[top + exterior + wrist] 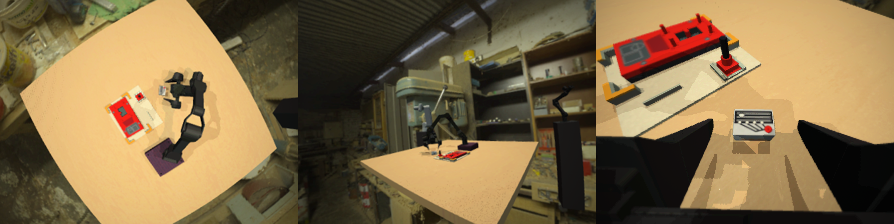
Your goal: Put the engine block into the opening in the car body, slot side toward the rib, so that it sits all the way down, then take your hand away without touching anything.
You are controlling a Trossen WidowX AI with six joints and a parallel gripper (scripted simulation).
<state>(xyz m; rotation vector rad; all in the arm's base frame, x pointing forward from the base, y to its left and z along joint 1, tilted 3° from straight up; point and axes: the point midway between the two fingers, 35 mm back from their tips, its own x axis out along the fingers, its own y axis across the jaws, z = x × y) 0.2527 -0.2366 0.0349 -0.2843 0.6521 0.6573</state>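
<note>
The engine block lies 3 cm below my gripper tip, 1 cm to the left of it and 1 cm ahead of it. From my gripper tip the other things lie so: black peg: 12 cm to the left, 7 cm ahead, 1 cm below.
</note>
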